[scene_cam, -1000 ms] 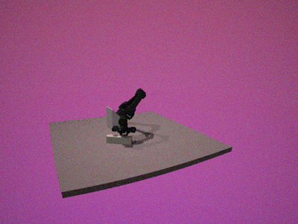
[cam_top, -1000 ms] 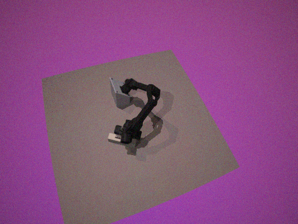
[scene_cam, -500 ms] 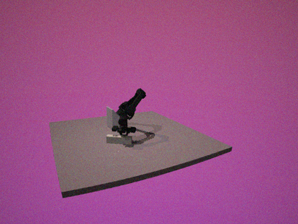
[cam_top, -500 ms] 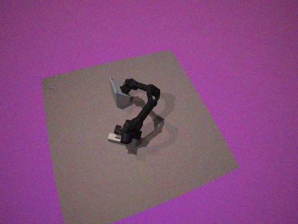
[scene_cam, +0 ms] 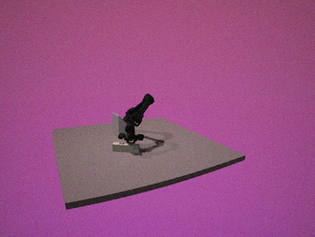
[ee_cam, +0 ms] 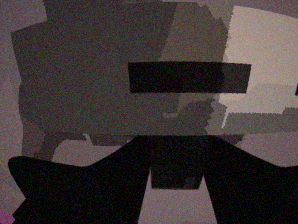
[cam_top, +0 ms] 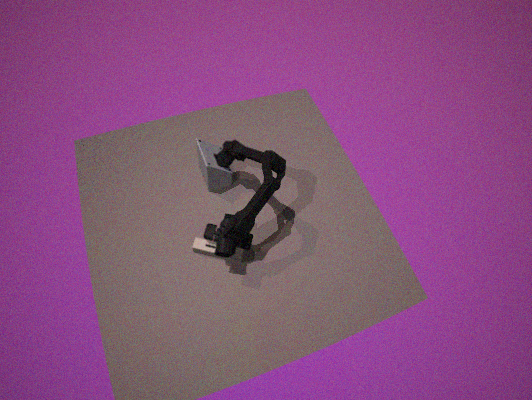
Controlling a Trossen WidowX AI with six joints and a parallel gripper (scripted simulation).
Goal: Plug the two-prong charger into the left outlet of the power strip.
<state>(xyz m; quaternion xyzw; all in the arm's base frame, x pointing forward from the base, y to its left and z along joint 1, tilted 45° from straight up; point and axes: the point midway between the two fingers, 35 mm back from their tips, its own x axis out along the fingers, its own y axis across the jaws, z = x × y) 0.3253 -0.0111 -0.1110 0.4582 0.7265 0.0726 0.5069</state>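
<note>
Now: gripper tip 10 mm short of the dark charger, 10 mm to the left of it and 10 mm below it.
</note>
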